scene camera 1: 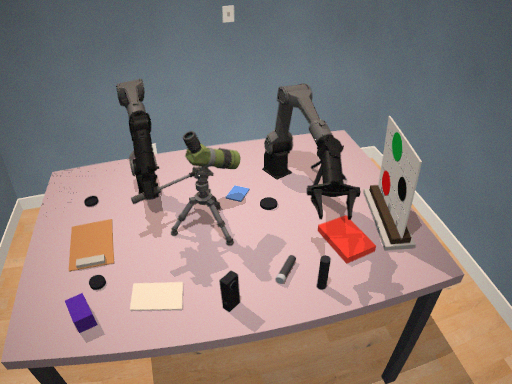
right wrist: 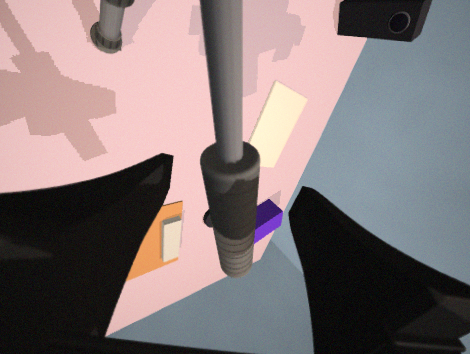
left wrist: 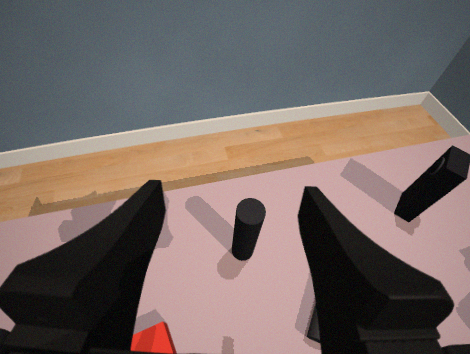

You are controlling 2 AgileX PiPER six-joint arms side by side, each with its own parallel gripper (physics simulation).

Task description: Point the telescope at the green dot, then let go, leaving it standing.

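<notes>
The green telescope stands on its grey tripod, with its wide front end toward the picture's right. The green dot is high on the upright white board; I cannot tell whether the telescope is aimed exactly at it. The tripod's pan handle reaches to the left. My right gripper is open, with the handle's dark grip between its spread fingers; whether either finger touches it is unclear. My left gripper is open and empty above the back of the red box.
A black cylinder stands near the front edge, with a flashlight lying left of it. A black box stands farther left. A purple block lies at the front left.
</notes>
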